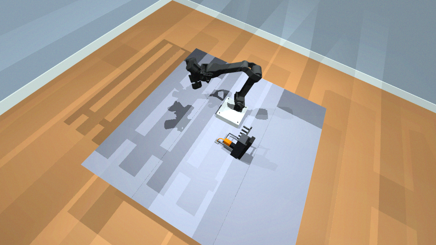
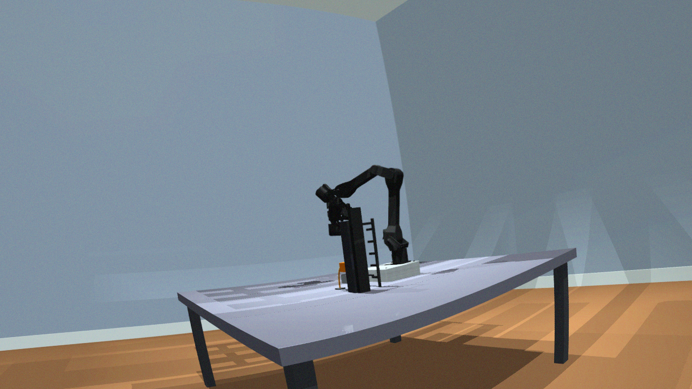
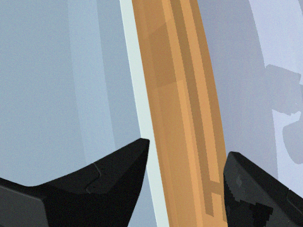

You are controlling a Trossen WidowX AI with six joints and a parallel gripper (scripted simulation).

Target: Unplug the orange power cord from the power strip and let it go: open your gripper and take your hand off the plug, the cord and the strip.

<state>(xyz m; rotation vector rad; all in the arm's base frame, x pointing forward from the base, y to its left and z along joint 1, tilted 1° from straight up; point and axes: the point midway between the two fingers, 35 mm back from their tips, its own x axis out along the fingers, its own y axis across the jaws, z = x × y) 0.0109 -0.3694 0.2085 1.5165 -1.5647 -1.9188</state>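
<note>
My gripper tip is now 31 cm short of the orange plug, 42 cm to the right of it and 15 cm above it.
</note>
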